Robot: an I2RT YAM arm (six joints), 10 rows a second.
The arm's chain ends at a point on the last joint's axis. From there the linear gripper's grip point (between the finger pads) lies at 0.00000 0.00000 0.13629 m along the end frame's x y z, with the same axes.
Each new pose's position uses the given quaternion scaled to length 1; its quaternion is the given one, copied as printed.
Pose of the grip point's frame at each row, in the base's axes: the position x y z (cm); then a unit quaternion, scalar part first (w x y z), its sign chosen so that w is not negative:
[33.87, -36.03, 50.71, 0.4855, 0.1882, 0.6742, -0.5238]
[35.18, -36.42, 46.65, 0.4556, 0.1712, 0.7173, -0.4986]
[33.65, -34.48, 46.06, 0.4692, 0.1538, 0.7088, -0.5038]
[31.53, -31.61, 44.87, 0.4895, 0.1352, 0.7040, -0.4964]
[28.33, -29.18, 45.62, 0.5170, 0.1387, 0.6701, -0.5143]
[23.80, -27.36, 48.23, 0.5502, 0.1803, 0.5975, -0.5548]
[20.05, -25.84, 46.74, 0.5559, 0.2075, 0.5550, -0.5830]
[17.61, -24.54, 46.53, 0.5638, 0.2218, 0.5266, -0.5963]
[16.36, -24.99, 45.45, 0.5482, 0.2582, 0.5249, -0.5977]
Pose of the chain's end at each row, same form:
[27.64, -23.91, 50.44, 0.4855, 0.1882, 0.6742, -0.5238]
[28.60, -24.55, 47.84, 0.4556, 0.1712, 0.7173, -0.4986]
[26.70, -22.78, 46.77, 0.4692, 0.1538, 0.7088, -0.5038]
[23.97, -20.28, 45.25, 0.4895, 0.1352, 0.7040, -0.4964]
[20.83, -17.83, 44.75, 0.5170, 0.1387, 0.6701, -0.5143]
[17.57, -15.62, 45.22, 0.5502, 0.1803, 0.5975, -0.5548]
[14.94, -13.88, 42.68, 0.5559, 0.2075, 0.5550, -0.5830]
[13.12, -12.57, 41.80, 0.5638, 0.2218, 0.5266, -0.5963]
[12.72, -12.58, 41.15, 0.5482, 0.2582, 0.5249, -0.5977]

